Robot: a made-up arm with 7 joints.
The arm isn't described. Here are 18 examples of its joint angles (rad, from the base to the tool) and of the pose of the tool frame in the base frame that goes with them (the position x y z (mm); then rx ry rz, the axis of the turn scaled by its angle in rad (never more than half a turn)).
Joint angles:
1: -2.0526 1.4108 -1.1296 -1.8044 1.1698 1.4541 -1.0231
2: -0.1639 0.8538 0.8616 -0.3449 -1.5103 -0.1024 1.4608
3: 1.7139 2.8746 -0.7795 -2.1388 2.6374 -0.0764 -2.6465
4: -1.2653 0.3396 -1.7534 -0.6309 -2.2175 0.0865 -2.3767
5: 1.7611 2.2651 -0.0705 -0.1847 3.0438 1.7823 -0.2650
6: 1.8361 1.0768 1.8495 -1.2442 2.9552 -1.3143 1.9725
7: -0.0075 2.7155 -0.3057 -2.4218 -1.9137 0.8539 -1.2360
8: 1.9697 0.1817 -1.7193 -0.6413 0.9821 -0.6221 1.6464
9: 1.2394 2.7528 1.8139 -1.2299 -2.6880 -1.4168 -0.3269
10: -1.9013 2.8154 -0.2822 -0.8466 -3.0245 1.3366 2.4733
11: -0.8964 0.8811 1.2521 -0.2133 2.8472 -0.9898 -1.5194
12: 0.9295 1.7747 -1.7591 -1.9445 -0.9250 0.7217 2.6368
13: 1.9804 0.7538 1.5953 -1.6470 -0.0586 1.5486 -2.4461
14: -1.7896 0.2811 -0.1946 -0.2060 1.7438 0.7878 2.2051
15: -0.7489 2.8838 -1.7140 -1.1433 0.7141 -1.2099 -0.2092
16: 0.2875 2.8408 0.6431 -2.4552 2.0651 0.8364 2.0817
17: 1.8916 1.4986 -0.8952 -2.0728 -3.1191 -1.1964 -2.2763
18: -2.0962 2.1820 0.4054 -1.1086 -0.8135 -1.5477 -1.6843
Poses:
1: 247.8 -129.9 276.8 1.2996 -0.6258 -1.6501
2: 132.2 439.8 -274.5 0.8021 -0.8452 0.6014
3: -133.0 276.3 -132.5 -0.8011 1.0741 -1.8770
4: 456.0 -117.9 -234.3 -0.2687 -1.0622 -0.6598
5: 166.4 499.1 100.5 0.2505 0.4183 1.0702
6: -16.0 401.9 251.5 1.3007 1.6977 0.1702
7: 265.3 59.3 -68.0 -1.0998 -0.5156 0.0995
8: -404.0 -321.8 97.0 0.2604 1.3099 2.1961
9: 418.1 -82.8 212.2 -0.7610 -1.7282 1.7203
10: -367.4 270.4 234.2 -2.5145 0.0880 0.3457
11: 349.2 383.3 -134.8 -0.4966 -0.4161 2.5420
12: -327.8 105.3 -134.0 0.3767 0.5085 0.3743
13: -38.3 382.3 167.2 -0.3602 2.1850 -0.6241
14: 507.9 -99.3 138.4 -1.5988 0.9283 1.7241
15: -118.7 417.7 217.7 1.4588 -0.6250 -1.2941
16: 224.1 -146.7 -57.0 0.1239 -0.3343 0.7667
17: -321.6 -8.2 -128.1 0.2756 1.4976 -0.3255
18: -329.1 268.3 243.4 -1.8430 -1.3484 -0.2535
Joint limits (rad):
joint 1: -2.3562..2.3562
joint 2: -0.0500..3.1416
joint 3: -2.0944..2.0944
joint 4: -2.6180..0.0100
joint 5: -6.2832..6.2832
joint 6: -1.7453..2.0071
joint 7: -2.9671..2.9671
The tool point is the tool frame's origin. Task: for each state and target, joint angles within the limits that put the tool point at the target. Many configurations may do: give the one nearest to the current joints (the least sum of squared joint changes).
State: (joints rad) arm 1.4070 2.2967 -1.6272 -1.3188 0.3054 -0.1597 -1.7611
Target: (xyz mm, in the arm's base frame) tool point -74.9 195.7 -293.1
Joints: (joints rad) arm 0.7792 1.9064 -1.0052 -1.9956 0.3054 -0.1597 -1.7611
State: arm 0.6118 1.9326 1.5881 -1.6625 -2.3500 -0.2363 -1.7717
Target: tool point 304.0 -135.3 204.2
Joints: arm 0.7922 2.4525 1.4492 -1.8231 -2.3500 -0.2363 -1.7717
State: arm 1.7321 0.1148 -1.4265 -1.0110 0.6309 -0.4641 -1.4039
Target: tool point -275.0 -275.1 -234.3
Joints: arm 1.6010 0.2989 -1.1784 -1.4052 0.6309 -0.4641 -1.4039
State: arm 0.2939 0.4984 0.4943 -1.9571 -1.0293 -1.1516 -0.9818
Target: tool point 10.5 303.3 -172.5
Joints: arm 0.9076 -0.0044 0.8886 -2.0574 -1.0293 -1.1516 -0.9818
